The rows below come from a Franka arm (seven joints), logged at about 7 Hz.
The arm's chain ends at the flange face. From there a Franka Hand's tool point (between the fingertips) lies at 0.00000 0.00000 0.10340 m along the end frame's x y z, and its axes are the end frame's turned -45 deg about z.
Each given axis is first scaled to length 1.
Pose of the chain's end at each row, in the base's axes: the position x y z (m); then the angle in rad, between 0 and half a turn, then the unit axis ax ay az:
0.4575 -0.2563 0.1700 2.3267 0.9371 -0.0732 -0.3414
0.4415 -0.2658 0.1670 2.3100 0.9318 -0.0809 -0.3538
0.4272 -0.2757 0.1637 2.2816 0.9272 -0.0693 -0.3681
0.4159 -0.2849 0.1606 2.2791 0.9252 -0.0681 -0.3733
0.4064 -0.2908 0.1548 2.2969 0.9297 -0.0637 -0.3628
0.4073 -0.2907 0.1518 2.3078 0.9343 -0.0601 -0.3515
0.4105 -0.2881 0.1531 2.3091 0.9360 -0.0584 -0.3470
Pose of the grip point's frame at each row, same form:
0.3962 -0.3224 0.1194 2.6442 0.8466 0.2756 -0.4552
0.3783 -0.3320 0.1190 2.6377 0.8425 0.2662 -0.4684
0.3635 -0.3440 0.1194 2.6216 0.8307 0.2735 -0.4850
0.3516 -0.3532 0.1171 2.6230 0.8279 0.2736 -0.4896
0.3434 -0.3587 0.1088 2.6320 0.8326 0.2799 -0.4780
0.3459 -0.3586 0.1037 2.6339 0.8371 0.2853 -0.4668
0.3498 -0.3562 0.1043 2.6319 0.8385 0.2876 -0.4629

